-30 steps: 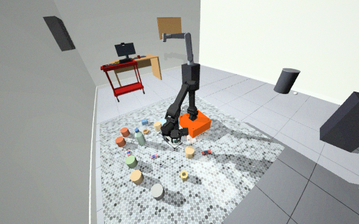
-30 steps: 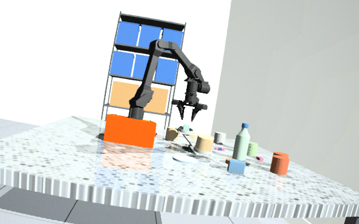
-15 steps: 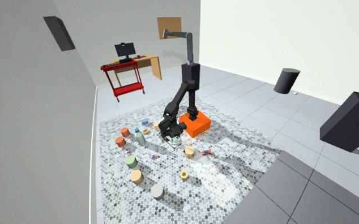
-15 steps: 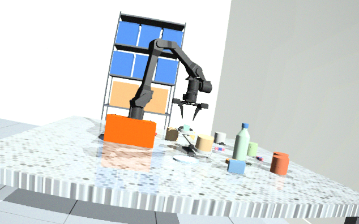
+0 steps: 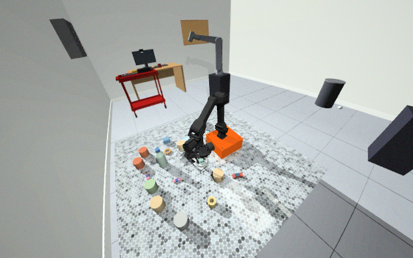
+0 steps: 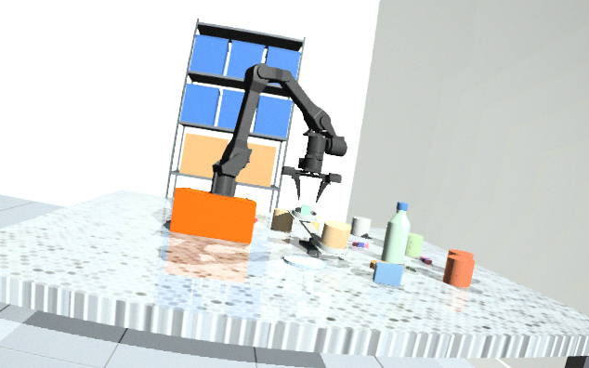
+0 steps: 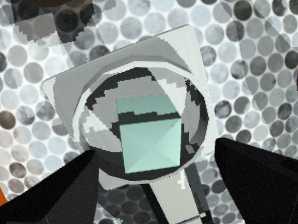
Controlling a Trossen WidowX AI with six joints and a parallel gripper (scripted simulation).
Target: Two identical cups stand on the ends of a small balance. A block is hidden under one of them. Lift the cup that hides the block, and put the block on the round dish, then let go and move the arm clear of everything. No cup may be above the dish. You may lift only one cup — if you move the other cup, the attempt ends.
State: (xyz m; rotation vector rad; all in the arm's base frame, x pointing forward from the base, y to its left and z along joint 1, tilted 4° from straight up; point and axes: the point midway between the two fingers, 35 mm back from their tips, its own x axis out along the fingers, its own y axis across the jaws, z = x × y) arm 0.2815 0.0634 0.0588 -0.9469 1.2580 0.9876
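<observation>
Now: the mint block 3 cm below my gripper tip. The rest, counted from my gripper tip: pale blue round dish 11 cm behind, 34 cm to the right, 11 cm below; green bottle 19 cm ahead, 25 cm to the right; blue box 4 cm ahead, 47 cm to the right, 10 cm below.
</observation>
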